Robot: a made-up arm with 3 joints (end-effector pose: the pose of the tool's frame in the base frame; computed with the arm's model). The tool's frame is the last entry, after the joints.
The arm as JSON. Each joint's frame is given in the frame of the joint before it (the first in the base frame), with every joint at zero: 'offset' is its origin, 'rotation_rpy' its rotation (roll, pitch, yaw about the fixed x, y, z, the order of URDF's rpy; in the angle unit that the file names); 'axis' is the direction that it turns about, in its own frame. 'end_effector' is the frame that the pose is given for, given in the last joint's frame.
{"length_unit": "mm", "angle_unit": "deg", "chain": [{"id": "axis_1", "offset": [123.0, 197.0, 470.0], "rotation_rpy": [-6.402, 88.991, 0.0], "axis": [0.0, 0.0, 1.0]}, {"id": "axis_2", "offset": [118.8, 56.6, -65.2], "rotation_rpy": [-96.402, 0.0, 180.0], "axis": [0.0, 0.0, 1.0]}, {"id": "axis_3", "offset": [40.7, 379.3, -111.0], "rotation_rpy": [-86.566, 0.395, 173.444], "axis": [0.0, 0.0, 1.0]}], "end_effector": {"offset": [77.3, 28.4, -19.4], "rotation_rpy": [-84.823, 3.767, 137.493]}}
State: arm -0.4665 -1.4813 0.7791
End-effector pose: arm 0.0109 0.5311 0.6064 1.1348 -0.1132 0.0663
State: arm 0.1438 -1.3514 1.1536
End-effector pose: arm 0.0021 0.3985 0.7758 1.7186 -0.4781 -0.2034
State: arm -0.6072 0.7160 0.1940
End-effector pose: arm -0.1963 0.1289 -0.0064 -0.0682 -0.7072 2.0331
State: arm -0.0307 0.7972 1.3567
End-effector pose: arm -0.2532 0.4283 0.0932 1.3394 -2.1363 1.6666
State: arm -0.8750 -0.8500 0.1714
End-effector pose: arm -0.2390 0.4405 0.3850 0.4867 0.2400 0.8397
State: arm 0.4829 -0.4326 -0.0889
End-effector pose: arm -0.3303 0.3450 0.5867 1.4207 -0.4273 1.2634
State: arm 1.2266 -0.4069 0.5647
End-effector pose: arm -0.2994 0.2118 0.7323 2.4027 -1.2910 0.4043
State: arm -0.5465 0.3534 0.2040
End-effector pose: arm -0.2907 0.2190 0.0890 0.2167 -0.5583 1.7794
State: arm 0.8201 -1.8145 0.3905
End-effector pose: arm 0.1561 0.1460 0.8157 2.4426 0.6177 0.1941
